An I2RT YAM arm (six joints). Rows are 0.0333 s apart.
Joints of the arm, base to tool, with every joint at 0 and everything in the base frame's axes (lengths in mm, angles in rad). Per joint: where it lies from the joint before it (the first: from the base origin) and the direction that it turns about. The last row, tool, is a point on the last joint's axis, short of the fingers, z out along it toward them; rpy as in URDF.
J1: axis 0 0 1 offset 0.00 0.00 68.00
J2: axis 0 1 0 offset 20.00 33.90 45.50
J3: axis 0 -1 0 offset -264.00 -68.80 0.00
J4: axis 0 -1 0 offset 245.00 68.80 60.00
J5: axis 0 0 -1 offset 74.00 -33.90 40.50
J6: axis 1 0 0 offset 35.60 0.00 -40.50
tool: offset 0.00 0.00 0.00 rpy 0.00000 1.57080 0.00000
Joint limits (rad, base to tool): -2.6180..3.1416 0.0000..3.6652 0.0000..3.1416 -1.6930..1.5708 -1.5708..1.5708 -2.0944..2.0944
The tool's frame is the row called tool.
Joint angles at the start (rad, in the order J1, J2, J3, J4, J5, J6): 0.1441 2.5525 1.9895 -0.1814 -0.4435 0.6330
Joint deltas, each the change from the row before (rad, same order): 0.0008 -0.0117 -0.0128 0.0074 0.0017 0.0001; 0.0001 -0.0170 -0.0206 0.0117 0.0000 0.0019; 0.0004 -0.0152 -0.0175 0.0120 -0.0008 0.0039; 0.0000 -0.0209 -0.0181 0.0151 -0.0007 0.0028; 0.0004 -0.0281 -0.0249 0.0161 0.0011 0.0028; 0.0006 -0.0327 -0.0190 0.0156 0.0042 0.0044; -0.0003 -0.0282 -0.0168 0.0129 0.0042 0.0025; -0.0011 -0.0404 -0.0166 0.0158 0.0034 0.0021
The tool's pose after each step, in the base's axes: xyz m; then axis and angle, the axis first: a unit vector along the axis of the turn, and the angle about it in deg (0 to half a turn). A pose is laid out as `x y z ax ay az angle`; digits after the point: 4 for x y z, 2 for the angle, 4 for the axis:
0.5474 0.0953 0.1110 0.1355 0.9269 0.3500 146.39
0.5452 0.0950 0.1145 0.1352 0.9263 0.3518 146.01
0.5433 0.0950 0.1179 0.1353 0.9252 0.3544 145.62
0.5414 0.0947 0.1245 0.1340 0.9239 0.3584 144.78
0.5384 0.0945 0.1326 0.1327 0.9227 0.3620 143.83
0.5359 0.0943 0.1449 0.1315 0.9211 0.3666 142.33
0.5335 0.0936 0.1553 0.1306 0.9199 0.3699 141.02
0.5304 0.0925 0.1721 0.1275 0.9177 0.3763 138.93

